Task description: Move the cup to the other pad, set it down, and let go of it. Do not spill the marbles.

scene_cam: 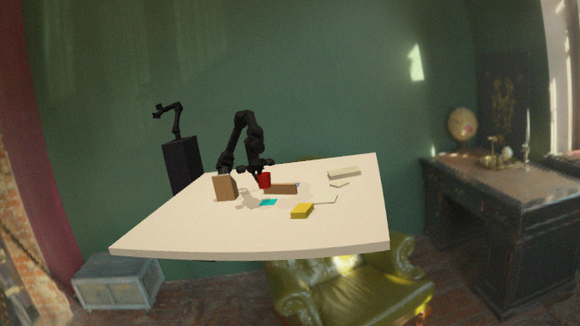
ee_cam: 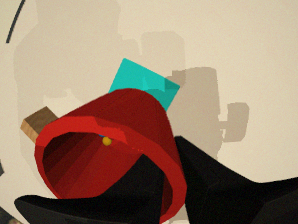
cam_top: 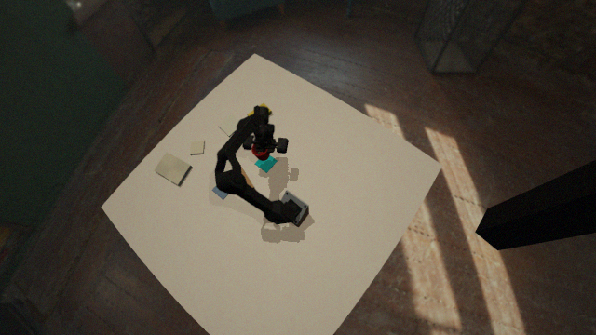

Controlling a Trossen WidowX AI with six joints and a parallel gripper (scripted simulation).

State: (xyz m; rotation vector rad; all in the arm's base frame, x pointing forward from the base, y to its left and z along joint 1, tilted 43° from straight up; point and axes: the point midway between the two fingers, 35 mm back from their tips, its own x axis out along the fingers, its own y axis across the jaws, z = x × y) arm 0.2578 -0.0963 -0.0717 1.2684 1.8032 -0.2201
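My gripper tip is 3 cm short of the yellow marble, 4 cm to the right of it and 2 cm above it. Round my gripper tip: wooden bar: 5 cm ahead, 14 cm to the left, 10 cm below; then teal pad: 2 cm ahead, 2 cm to the left, 12 cm below; then red cup: 3 cm ahead, 2 cm to the left.
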